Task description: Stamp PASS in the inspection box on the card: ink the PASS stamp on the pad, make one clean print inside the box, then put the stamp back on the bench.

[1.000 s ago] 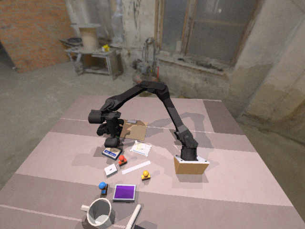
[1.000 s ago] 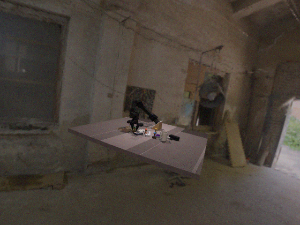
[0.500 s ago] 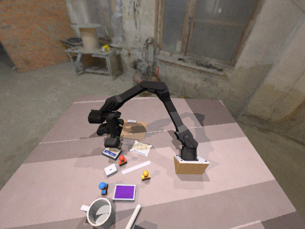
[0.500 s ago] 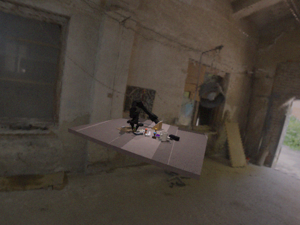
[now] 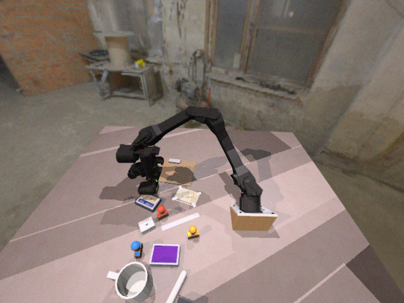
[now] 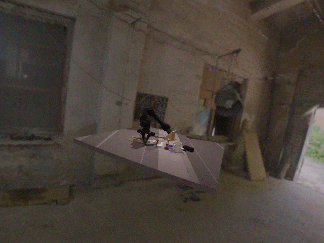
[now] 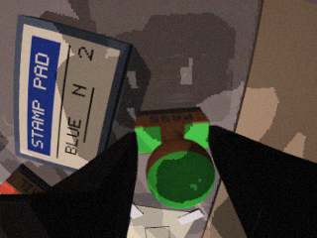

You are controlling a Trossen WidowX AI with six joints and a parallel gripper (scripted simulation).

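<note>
Right now the purple ink pad is 26 cm to the left of my gripper tip, 7 cm behind it and 2 cm below it. From my gripper tip the other things lie so: red stamp: 12 cm to the left, 5 cm behind, 1 cm below; green stamp: right at my gripper tip; blue-labelled tin: 6 cm to the left, 2 cm ahead, 1 cm below.
</note>
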